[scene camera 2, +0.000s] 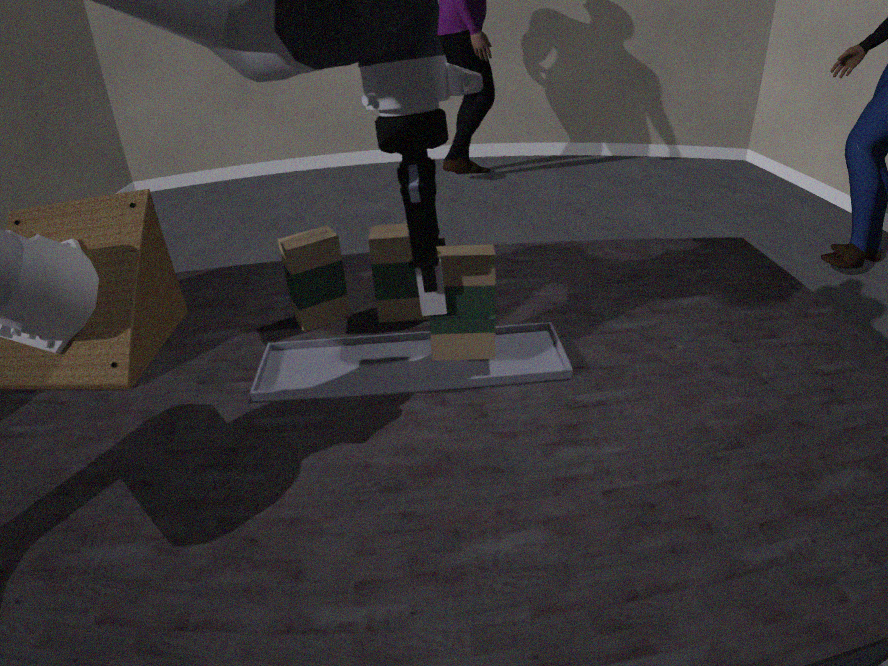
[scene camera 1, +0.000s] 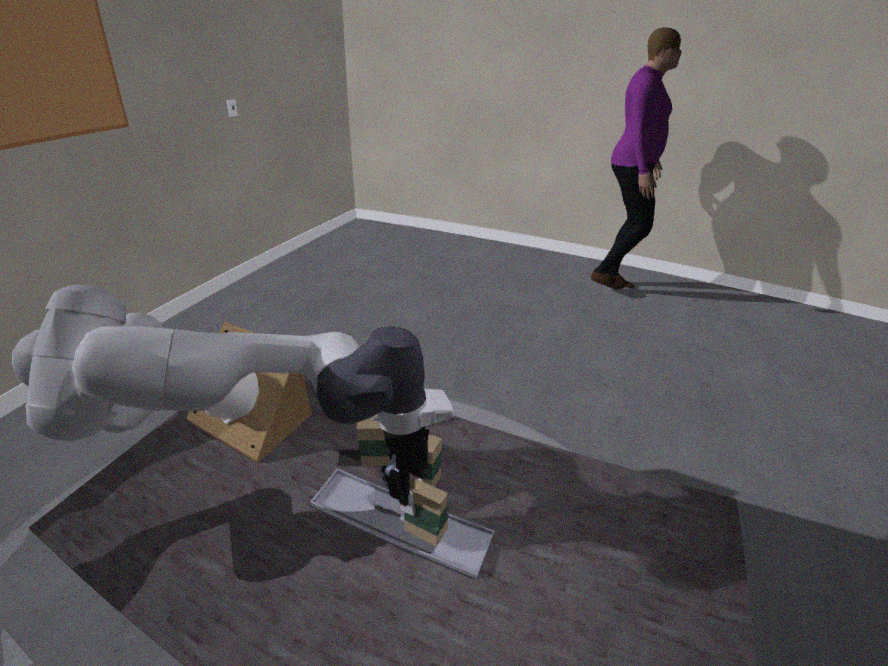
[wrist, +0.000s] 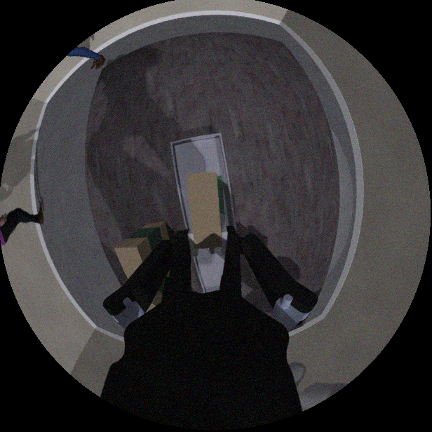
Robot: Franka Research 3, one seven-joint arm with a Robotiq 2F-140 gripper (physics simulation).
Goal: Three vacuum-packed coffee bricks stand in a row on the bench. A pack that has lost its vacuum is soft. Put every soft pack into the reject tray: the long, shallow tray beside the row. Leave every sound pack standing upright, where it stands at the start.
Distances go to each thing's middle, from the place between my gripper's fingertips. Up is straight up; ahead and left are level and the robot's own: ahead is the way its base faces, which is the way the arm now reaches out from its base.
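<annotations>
Grey reject tray (scene camera 2: 400,361): my hand 100 mm above it, 40 mm past it.
</annotations>
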